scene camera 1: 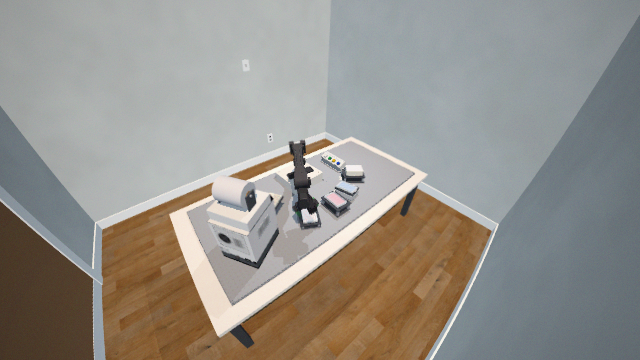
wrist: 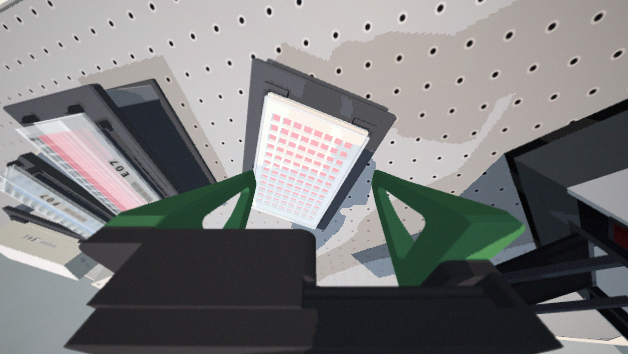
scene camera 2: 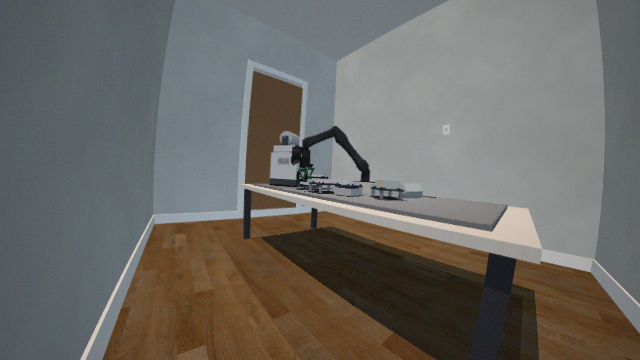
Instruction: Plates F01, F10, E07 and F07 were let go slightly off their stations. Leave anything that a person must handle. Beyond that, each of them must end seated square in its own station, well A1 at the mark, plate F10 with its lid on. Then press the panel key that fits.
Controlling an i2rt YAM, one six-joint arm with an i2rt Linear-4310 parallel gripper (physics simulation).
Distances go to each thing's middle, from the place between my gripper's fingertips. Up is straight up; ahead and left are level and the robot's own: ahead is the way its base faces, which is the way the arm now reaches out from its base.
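Pale blue plate (wrist: 29, 190): my gripper 100 mm past it, 360 mm to the right of it. From my hand: shaker panel (wrist: 39, 165) 100 mm behind, 40 mm below, 360 mm to the left; grey plate (wrist: 35, 245) 520 mm to the left, 230 mm behind.
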